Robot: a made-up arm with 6 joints. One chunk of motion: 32 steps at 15 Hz.
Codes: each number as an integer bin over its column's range. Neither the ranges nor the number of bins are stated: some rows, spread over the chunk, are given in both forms.
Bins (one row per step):
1: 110 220 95 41 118 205
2: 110 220 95 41 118 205
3: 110 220 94 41 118 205
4: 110 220 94 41 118 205
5: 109 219 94 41 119 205
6: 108 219 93 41 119 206
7: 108 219 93 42 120 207
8: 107 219 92 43 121 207
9: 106 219 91 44 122 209
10: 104 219 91 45 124 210
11: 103 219 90 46 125 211
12: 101 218 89 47 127 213
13: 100 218 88 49 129 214
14: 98 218 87 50 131 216
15: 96 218 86 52 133 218
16: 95 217 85 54 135 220
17: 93 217 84 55 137 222
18: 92 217 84 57 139 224
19: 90 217 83 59 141 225
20: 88 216 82 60 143 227
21: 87 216 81 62 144 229
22: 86 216 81 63 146 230
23: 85 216 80 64 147 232
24: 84 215 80 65 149 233
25: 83 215 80 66 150 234
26: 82 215 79 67 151 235
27: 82 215 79 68 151 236
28: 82 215 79 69 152 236
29: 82 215 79 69 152 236
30: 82 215 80 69 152 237
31: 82 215 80 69 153 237
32: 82 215 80 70 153 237
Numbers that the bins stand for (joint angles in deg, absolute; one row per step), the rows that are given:
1: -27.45 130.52 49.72 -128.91 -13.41 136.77
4: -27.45 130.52 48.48 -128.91 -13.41 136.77
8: -32.16 129.11 46.01 -125.93 -9.17 140.30
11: -38.43 129.11 43.53 -121.46 -3.53 147.36
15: -49.41 127.70 38.57 -112.52 7.76 159.71
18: -55.69 126.29 36.09 -105.06 16.23 170.30
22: -65.10 124.88 32.37 -96.12 26.10 180.89
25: -69.81 123.47 31.13 -91.65 31.75 187.95
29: -71.38 123.47 29.89 -87.18 34.57 191.48
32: -71.38 123.47 31.13 -85.69 35.98 193.24
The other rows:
2: -27.45 130.52 49.72 -128.91 -13.41 136.77
3: -27.45 130.52 48.48 -128.91 -13.41 136.77
5: -29.02 129.11 48.48 -128.91 -11.99 136.77
6: -30.59 129.11 47.24 -128.91 -11.99 138.54
7: -30.59 129.11 47.24 -127.42 -10.58 140.30
9: -33.73 129.11 44.77 -124.44 -7.76 143.83
10: -36.86 129.11 44.77 -122.95 -4.94 145.59
12: -41.57 127.70 42.29 -119.97 -0.71 150.89
13: -43.14 127.70 41.05 -116.99 2.12 152.65
14: -46.28 127.70 39.81 -115.50 4.94 156.18
16: -50.98 126.29 37.33 -109.54 10.58 163.24
17: -54.12 126.29 36.09 -108.04 13.41 166.77
19: -58.83 126.29 34.85 -102.08 19.05 172.07
20: -61.96 124.88 33.61 -100.59 21.87 175.60
21: -63.53 124.88 32.37 -97.61 23.28 179.13
23: -66.67 124.88 31.13 -94.63 27.52 184.42
24: -68.24 123.47 31.13 -93.14 30.34 186.18
26: -71.38 123.47 29.89 -90.16 33.16 189.71
27: -71.38 123.47 29.89 -88.67 33.16 191.48
28: -71.38 123.47 29.89 -87.18 34.57 191.48
30: -71.38 123.47 31.13 -87.18 34.57 193.24
31: -71.38 123.47 31.13 -87.18 35.98 193.24

